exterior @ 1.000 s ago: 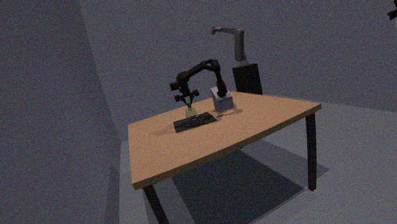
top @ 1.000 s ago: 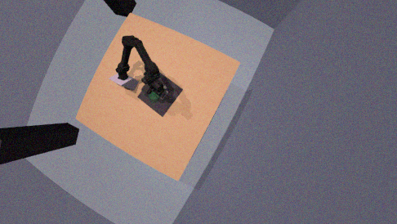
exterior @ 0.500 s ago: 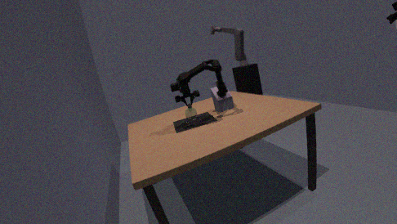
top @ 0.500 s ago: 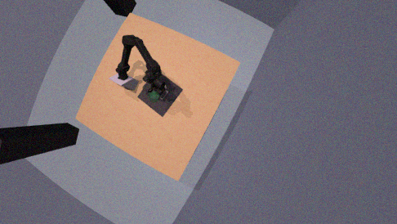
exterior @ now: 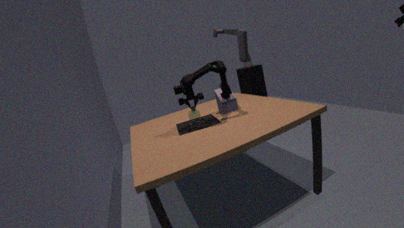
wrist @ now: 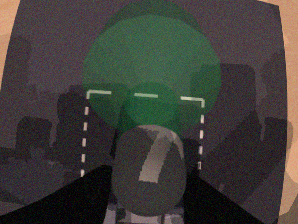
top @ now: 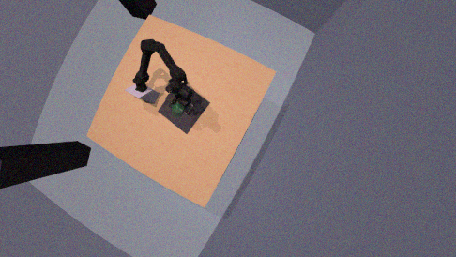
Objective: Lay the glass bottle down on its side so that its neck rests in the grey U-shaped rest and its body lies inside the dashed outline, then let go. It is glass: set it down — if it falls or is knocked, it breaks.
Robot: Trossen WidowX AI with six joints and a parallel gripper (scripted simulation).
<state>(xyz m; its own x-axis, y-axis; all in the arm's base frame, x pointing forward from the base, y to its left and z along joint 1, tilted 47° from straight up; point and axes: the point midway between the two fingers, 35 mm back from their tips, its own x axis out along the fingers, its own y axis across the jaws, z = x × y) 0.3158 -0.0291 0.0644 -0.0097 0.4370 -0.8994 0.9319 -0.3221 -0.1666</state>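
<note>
Right now the green glass bottle is 4 cm below my gripper tip, 3 cm to the right of it and 1 cm behind it. Round my gripper tip: dark mat (14 cm below, 3 cm to the right, 1 cm behind).
</note>
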